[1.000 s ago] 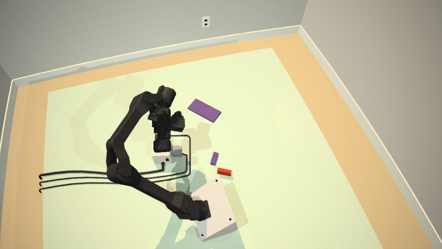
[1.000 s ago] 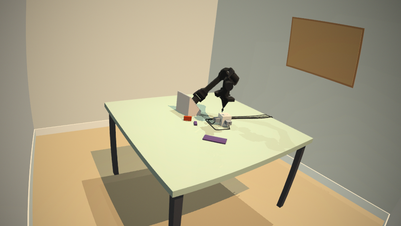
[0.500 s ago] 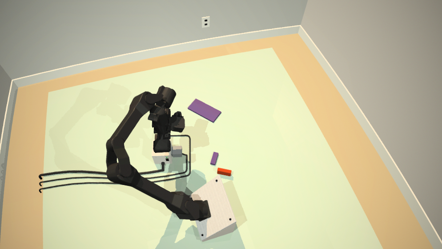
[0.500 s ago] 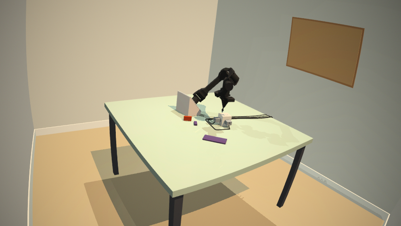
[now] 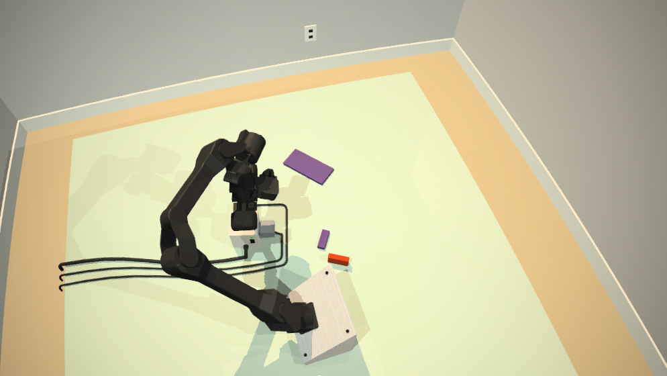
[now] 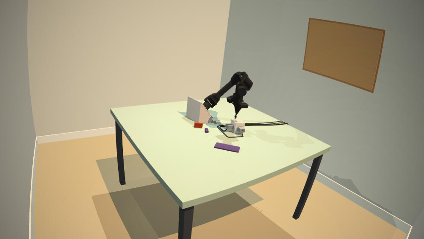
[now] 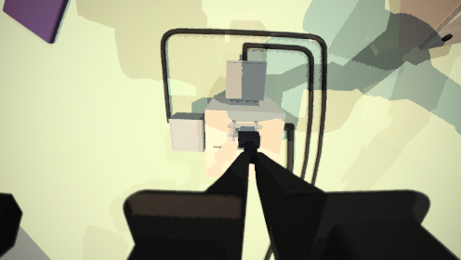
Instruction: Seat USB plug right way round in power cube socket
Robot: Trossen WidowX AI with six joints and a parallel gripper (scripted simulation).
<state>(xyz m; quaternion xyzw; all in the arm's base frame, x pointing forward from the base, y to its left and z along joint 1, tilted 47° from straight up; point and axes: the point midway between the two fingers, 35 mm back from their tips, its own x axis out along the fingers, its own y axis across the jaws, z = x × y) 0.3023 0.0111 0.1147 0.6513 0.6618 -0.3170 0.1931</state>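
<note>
My gripper tip is 60 mm above the USB socket. From my gripper tip the other things lie so: orange block 220 mm to the right, 140 mm behind, 120 mm below; black USB plug 20 mm below; purple slab 210 mm to the right, 210 mm ahead, 130 mm below.
</note>
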